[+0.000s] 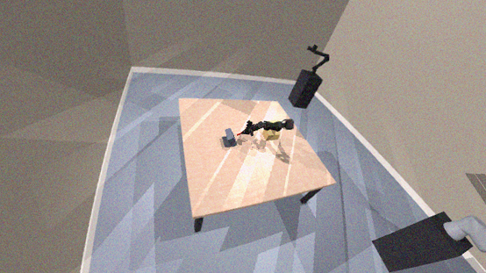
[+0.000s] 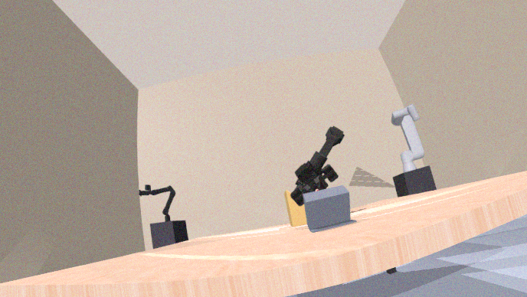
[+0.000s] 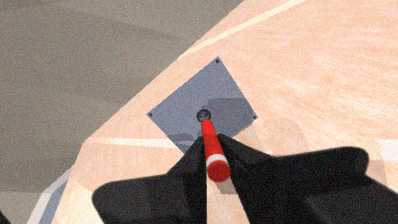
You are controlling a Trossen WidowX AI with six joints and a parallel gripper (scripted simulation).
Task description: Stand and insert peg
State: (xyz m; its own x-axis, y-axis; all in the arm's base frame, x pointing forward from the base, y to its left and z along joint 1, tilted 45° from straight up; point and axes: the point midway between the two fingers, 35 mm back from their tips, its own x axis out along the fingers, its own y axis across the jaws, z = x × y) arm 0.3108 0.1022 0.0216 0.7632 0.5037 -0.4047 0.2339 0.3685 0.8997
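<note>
The sloped panel lies 80 mm ahead of my gripper tip, 10 mm to the left of it and 50 mm below it. Also, from my gripper tip: red peg 10 mm behind, 10 mm above.
</note>
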